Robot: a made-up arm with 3 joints.
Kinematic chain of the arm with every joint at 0, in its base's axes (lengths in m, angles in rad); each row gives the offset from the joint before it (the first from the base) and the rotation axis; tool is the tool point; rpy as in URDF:
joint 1: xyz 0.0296 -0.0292 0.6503 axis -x
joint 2: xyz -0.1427 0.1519 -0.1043 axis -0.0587 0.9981 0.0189
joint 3: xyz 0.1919 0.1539 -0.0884 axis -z
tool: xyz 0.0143 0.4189 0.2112 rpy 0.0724 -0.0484 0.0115
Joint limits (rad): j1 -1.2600..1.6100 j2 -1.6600..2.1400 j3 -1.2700..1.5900
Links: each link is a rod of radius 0.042 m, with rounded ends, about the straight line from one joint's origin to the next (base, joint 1, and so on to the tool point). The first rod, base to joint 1, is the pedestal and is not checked.
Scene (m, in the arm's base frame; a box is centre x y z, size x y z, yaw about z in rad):
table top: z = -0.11
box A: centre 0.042 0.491 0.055 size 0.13 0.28 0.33 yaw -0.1
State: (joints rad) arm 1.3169 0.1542 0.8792
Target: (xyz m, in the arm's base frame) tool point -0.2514 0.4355 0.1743
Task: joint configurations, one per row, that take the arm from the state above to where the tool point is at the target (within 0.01 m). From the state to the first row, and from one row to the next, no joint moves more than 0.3 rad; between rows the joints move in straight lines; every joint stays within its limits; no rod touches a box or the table.
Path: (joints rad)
1: 1.2714 -0.1129 1.0569
2: 1.2259 -0.3799 1.2346
3: 1.1804 -0.6470 1.4123
4: 1.1349 -0.9141 1.5900
5: 1.2897 -1.1348 1.4007
6: 1.4445 -1.3556 1.2113
7: 1.5993 -1.5764 1.0220

